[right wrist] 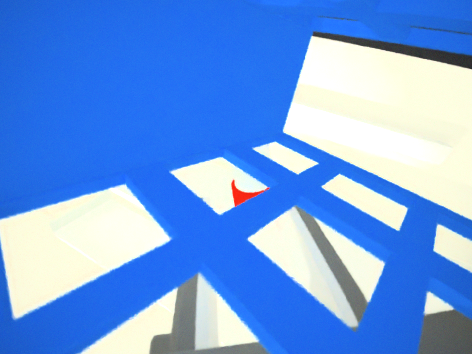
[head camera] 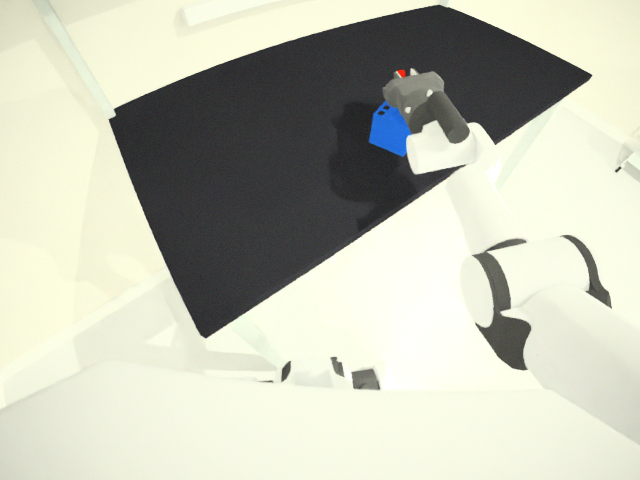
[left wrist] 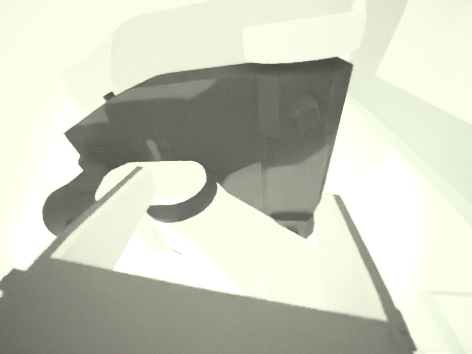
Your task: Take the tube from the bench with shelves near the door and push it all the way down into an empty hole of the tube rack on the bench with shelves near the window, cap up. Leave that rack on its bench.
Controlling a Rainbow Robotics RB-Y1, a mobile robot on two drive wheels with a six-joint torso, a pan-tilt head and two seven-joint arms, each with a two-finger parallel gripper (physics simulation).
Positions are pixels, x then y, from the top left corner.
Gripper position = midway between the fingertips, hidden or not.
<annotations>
my left gripper: left wrist 233,191; not seen in the right wrist view (out of frame)
my right gripper: right wrist 244,207; head camera 403,73; not seen in the left wrist view (out of frame)
blue tube rack: right wrist 101,101; head camera 389,131; not seen in the left wrist view (out of frame)
</annotations>
